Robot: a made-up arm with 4 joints.
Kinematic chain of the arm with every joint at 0, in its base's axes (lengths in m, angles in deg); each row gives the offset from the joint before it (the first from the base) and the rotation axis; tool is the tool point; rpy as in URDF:
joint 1: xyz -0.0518 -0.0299 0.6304 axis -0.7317 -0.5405 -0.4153
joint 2: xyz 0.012 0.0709 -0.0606 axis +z
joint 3: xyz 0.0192 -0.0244 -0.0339 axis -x
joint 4: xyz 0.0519 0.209 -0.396 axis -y
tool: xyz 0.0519 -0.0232 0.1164 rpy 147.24 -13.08 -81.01
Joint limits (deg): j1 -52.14..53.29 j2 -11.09..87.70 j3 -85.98..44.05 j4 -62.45..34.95
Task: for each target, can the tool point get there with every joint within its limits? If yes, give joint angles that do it. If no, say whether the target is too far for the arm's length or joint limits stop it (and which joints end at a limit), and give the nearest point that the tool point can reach.
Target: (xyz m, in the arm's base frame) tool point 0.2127 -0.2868 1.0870
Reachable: no: joint limits stop it (at a limit: joint 1, joint 2, joint 3, joint 4) | nearest point -0.2360 -0.0897 0.8402 | short by 0.549 m
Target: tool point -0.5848 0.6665 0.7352
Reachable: no: too far | nearest point -0.3909 0.4250 0.6771 | short by 0.315 m
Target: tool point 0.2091 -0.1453 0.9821
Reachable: no: joint limits stop it (at a limit: joint 1, joint 2, joint 3) | nearest point 0.0292 0.2183 0.8505 | short by 0.426 m
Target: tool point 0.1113 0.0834 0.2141
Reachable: yes | joints 19.22 25.56 8.09 3.32
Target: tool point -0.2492 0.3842 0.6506
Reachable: yes | joints -34.27 38.57 -39.08 -14.78
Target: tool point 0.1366 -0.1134 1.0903
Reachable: no: joint limits stop it (at a limit: joint 1, joint 3) | nearest point -0.1183 0.1417 0.9131 | short by 0.402 m
